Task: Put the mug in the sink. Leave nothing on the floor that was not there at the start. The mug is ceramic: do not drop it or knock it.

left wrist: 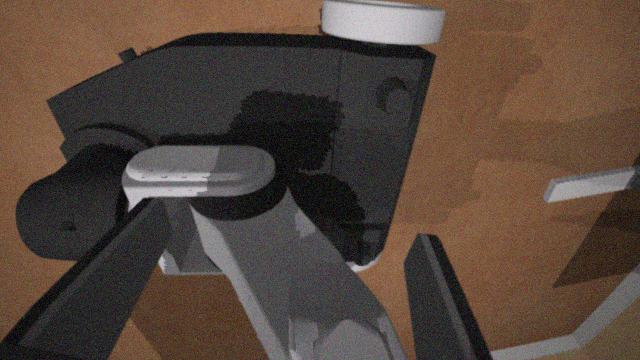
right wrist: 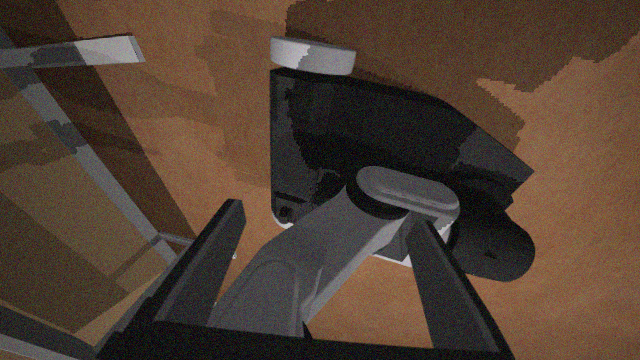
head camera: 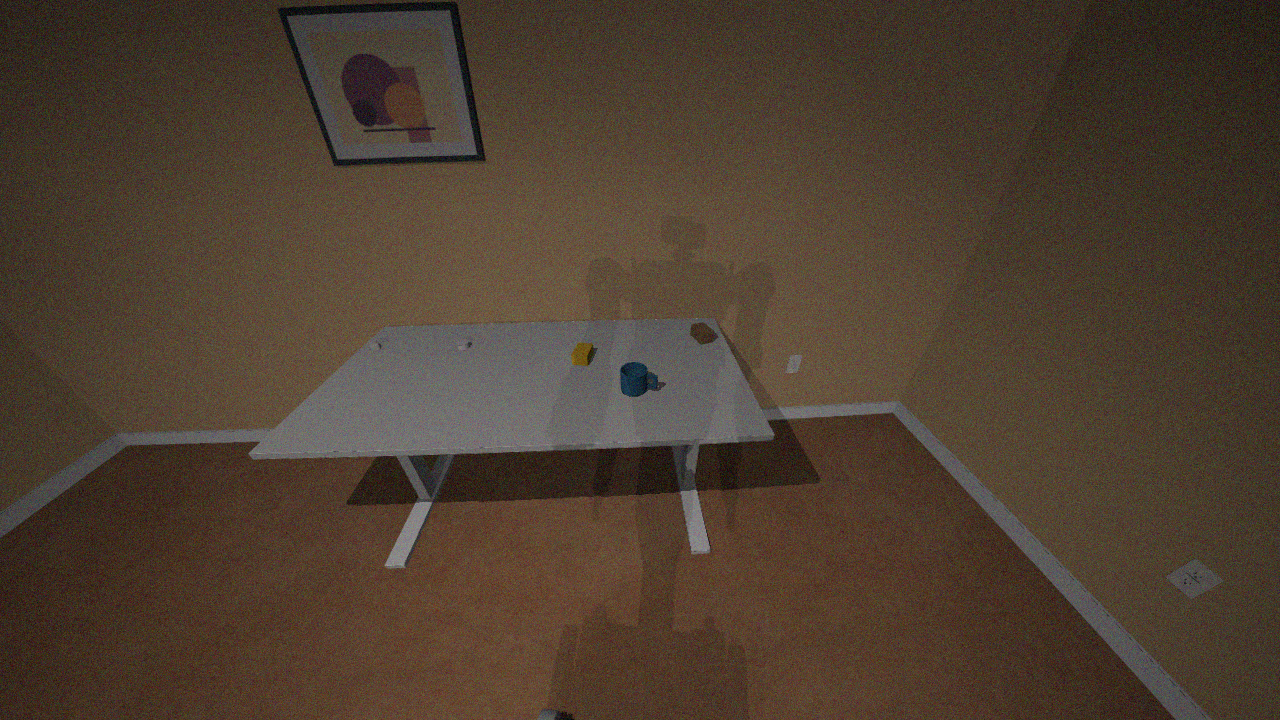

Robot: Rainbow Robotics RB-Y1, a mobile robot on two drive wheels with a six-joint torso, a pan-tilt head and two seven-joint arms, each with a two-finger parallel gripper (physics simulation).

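Frame: origin at the robot's base, x ahead, y left, z up, level; centimetres.
Seen in the pictures: left gripper, between the fingertips: (left wrist: 288, 233); right gripper, between the fingertips: (right wrist: 328, 220).
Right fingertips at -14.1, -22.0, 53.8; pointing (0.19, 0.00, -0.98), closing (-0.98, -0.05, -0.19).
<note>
A point is followed by its place in that frame, as x, y, z.
A dark blue mug (head camera: 633, 379) {78.5, 11.1, 79.4} stands upright on the white table (head camera: 429, 407) {65.5, 76.1, 72.1} in the head view, right of the table's middle, with its handle pointing right. My left gripper (left wrist: 288, 233) {-14.6, 22.4, 53.6} is open and empty in the left wrist view, beside my own base and leg. My right gripper (right wrist: 328, 220) {-14.1, -22.0, 53.8} is open and empty in the right wrist view, also beside my base. Neither gripper shows in the head view, and both are away from the mug. The sink does not show in these views.
A yellow block (head camera: 582, 354) {95.5, 32.2, 76.6} lies left of the mug, farther back. A brown object (head camera: 702, 333) {115.9, -12.6, 77.1} lies at the table's back right corner. Two small white things (head camera: 464, 344) {100.5, 82.3, 74.5} (head camera: 376, 344) {95.8, 118.2, 74.9} lie at the back left. Walls with white baseboards stand behind and to the right.
</note>
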